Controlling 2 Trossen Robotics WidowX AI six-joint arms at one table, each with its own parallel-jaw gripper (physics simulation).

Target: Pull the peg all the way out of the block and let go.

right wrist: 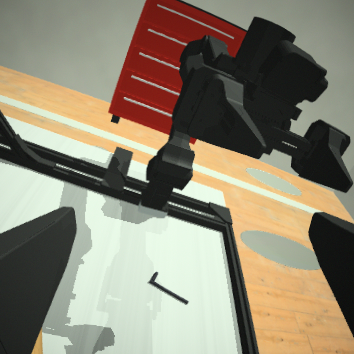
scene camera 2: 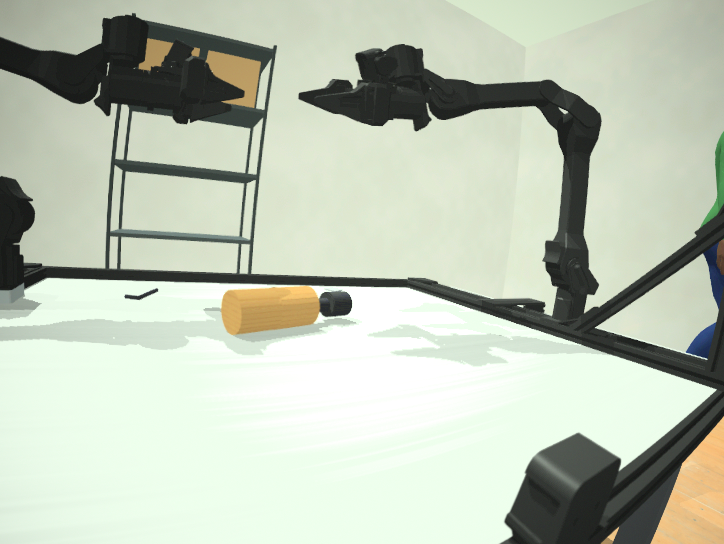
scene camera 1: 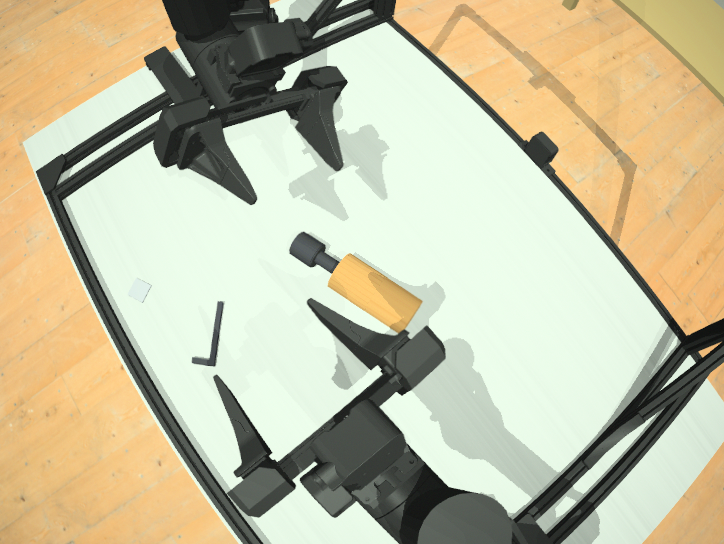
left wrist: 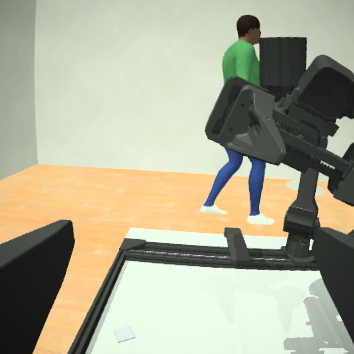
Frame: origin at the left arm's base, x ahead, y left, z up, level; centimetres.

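Where they show: left gripper, between the fingertips: (right wrist: pixel 309 171) (scene camera 2: pixel 237 101) (scene camera 1: pixel 261 338) (left wrist: pixel 197 237); right gripper, between the fingertips: (right wrist: pixel 196 222) (scene camera 2: pixel 306 98) (scene camera 1: pixel 299 184) (left wrist: pixel 334 184); left arm's base, origin of its link: (right wrist: pixel 153 199); right arm's base, origin of its link: (scene camera 2: pixel 566 321) (left wrist: pixel 295 252).
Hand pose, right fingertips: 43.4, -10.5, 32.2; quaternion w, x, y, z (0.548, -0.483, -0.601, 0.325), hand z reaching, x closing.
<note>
Things, the pixels of their top centre, and the offset from my right fingertips, as dx, dy, dz. "spot": a spot on its surface instead.
- orange cylindrical block, centre of its top: (scene camera 1: pixel 377 287) (scene camera 2: pixel 273 288) -5.1, -7.7, -28.5
- dark peg, centre of its top: (scene camera 1: pixel 331 259) (scene camera 2: pixel 315 292) +2.1, -6.0, -29.5
- black L-shaped key, centre of its top: (right wrist: pixel 171 286) (scene camera 2: pixel 142 291) -21.5, +13.9, -33.5
- pale square tile, centre of its top: (scene camera 1: pixel 139 290) (left wrist: pixel 123 332) +19.0, +18.4, -33.8
- dark box-shaped device, a spot on its surface: (scene camera 2: pixel 564 488) (scene camera 1: pixel 557 151) spot: -7.2, -48.1, -29.1
The orange cylindrical block (scene camera 1: pixel 374 292) (scene camera 2: pixel 269 310) lies on its side on the table. The dark peg (scene camera 1: pixel 306 249) (scene camera 2: pixel 337 303) sticks out of one end; its wide head and a short length of thin shaft show, and the rest is hidden inside the block. My left gripper (scene camera 1: pixel 263 339) (scene camera 2: pixel 237 100) (left wrist: pixel 197 237) is open and empty, high above the table; in scene camera 1 one finger shows beside the block. My right gripper (scene camera 1: pixel 297 185) (scene camera 2: pixel 304 95) (right wrist: pixel 196 222) is open and empty, also high, on the peg head's side. Neither touches the peg or block.
A black L-shaped key (scene camera 1: pixel 216 336) (scene camera 2: pixel 142 294) (right wrist: pixel 170 292) and a pale square tile (scene camera 1: pixel 139 290) (left wrist: pixel 124 334) lie on the table. A black frame (scene camera 1: pixel 465 102) (left wrist: pixel 200 262) borders it, with a dark box-shaped device (scene camera 1: pixel 541 148) (scene camera 2: pixel 564 488) on one side.
</note>
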